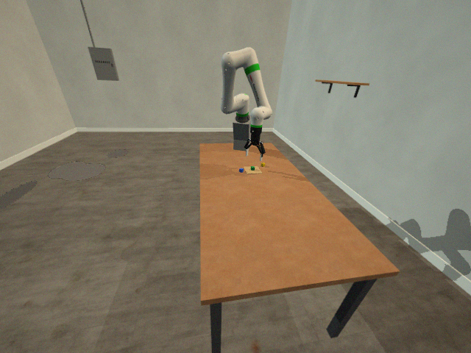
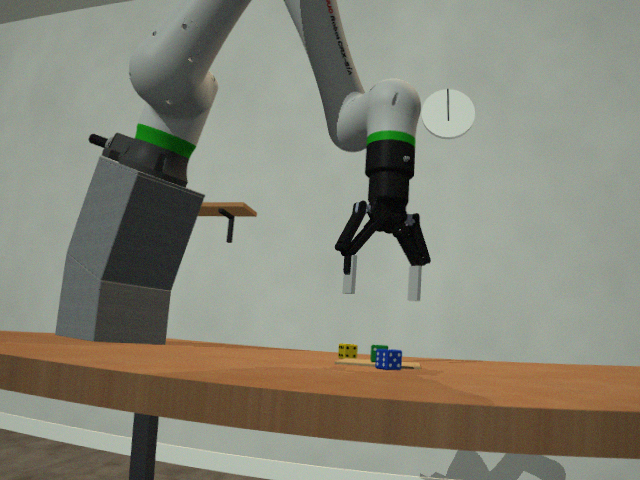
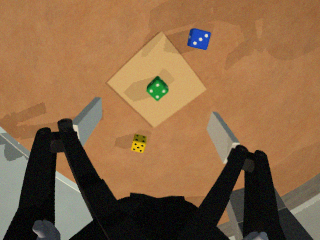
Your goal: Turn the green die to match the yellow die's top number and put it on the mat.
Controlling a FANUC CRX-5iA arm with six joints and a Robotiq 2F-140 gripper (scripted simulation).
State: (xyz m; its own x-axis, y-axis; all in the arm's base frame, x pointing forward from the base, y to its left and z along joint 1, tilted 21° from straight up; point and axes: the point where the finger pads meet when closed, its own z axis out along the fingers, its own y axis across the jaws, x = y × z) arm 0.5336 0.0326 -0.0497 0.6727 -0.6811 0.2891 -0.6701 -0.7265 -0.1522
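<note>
The green die is 11 cm below my hand. The rest, counted from my hand: blue die (11 cm to the right, 11 cm below, 3 cm ahead); yellow die (12 cm to the left, 11 cm below, 8 cm behind); tan mat (13 cm below).
</note>
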